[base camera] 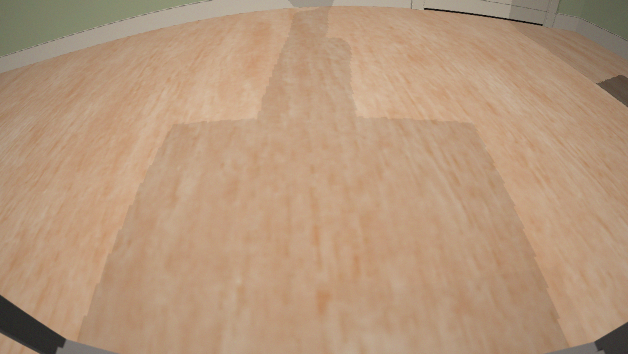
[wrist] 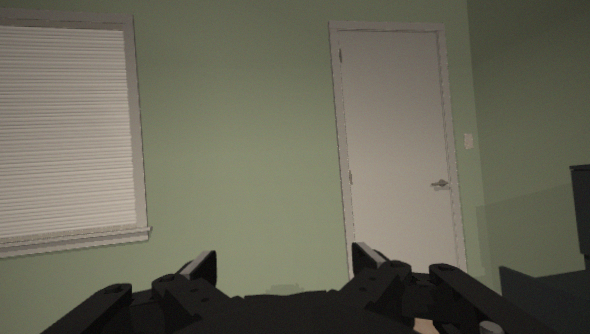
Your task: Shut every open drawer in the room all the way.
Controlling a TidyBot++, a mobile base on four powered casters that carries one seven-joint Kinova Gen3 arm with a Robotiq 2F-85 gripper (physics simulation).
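Frame: origin at the arm's base, x ahead, y left, z up, level; metres.
Seen in the pictures: gripper, fingertip midpoint: (wrist: 285,261).
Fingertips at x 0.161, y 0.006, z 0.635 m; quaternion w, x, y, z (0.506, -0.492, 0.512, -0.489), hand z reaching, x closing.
A point is followed by its place in that frame.
My gripper (wrist: 285,261) @[y 0.006, x 0.161, z 0.635 m] is open, with nothing between its fingers, and points level toward a green wall in the wrist view. Dark furniture (wrist: 581,210) @[y -1.120, x 0.878, z 0.461 m] shows in part at the right edge of the wrist view, with a lower dark panel (wrist: 542,295) @[y -0.772, x 0.729, z 0.250 m] in front of it, partly behind the gripper's right linkage. I cannot tell whether that panel is part of an open drawer. No drawer can be made out clearly in the base camera view.
A white door (wrist: 395,140) @[y -0.819, x 1.660, z 0.860 m] (base camera: 470,6) @[y -0.709, x 1.647, z -0.352 m] stands in the far wall, right of centre. A window with blinds (wrist: 65,130) @[y 1.217, x 1.438, z 1.030 m] is at the left. A dark patch (base camera: 618,89) @[y -1.072, x 0.941, z -0.397 m] lies on the floor at the right edge. The robot's shadow falls on the wooden floor (base camera: 150,75) @[y 0.518, x 0.921, z -0.397 m].
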